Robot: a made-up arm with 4 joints.
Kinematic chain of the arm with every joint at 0, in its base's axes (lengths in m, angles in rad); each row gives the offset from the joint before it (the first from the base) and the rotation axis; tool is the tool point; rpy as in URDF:
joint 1: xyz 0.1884 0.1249 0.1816 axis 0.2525 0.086 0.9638
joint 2: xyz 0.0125 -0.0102 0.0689 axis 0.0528 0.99 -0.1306
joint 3: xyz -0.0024 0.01 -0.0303 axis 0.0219 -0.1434 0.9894
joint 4: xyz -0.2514 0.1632 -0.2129 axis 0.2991 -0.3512 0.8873
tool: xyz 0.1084 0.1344 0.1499 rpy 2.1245 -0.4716 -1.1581
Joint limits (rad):
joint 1: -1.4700..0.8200
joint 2: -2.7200..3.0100
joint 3: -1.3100..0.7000
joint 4: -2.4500..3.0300
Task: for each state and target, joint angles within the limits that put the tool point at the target. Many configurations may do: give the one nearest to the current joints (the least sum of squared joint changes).
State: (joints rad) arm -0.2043 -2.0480 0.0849 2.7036
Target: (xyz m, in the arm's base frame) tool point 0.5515 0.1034 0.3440
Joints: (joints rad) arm 0.5086 -2.7200 0.4809 3.0277
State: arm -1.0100 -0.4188 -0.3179 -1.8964
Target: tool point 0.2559 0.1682 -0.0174
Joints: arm -1.0425 -0.4490 -1.0661 -2.4235
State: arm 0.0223 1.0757 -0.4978 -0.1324
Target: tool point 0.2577 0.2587 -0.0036
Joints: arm -0.2932 0.9250 -1.1992 -0.5234
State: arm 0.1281 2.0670 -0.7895 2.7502
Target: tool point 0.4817 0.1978 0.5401
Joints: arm -0.2546 2.4963 -0.1658 2.3173
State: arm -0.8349 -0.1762 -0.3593 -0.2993
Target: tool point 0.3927 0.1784 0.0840
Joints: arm -0.7639 -0.3489 -0.4778 -0.8769
